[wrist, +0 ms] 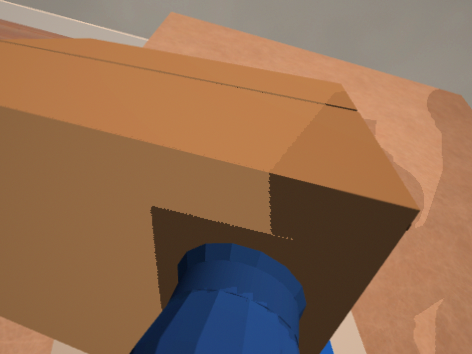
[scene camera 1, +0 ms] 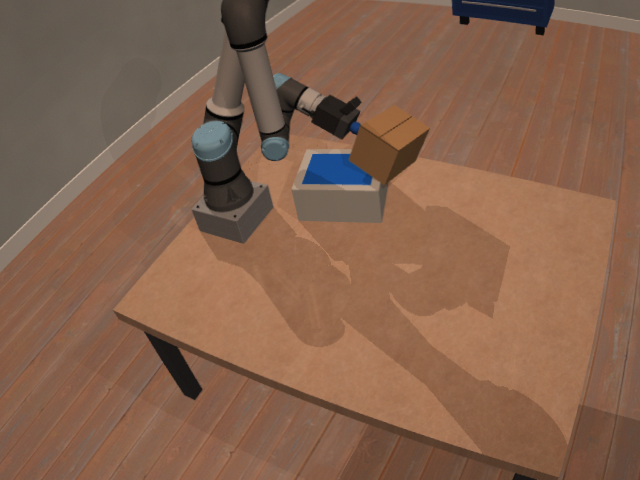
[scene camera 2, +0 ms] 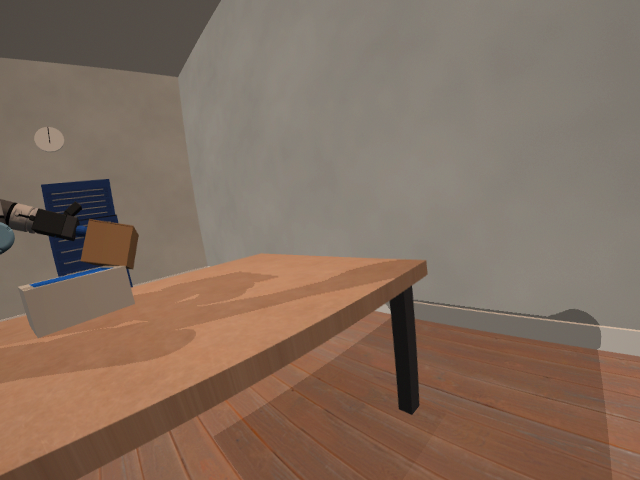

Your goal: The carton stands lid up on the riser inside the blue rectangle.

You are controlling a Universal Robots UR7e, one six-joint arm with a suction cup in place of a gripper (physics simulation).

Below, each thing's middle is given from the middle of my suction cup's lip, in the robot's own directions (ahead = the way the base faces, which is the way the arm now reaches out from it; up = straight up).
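Scene:
I find my suction cup 80 mm short of the brown carton (scene camera 1: 387, 144), 30 mm to the right of it and 60 mm above it. There is the grey riser (scene camera 1: 328, 187) too, and counting from my suction cup I see it 60 mm behind, 30 mm to the right and 180 mm below.

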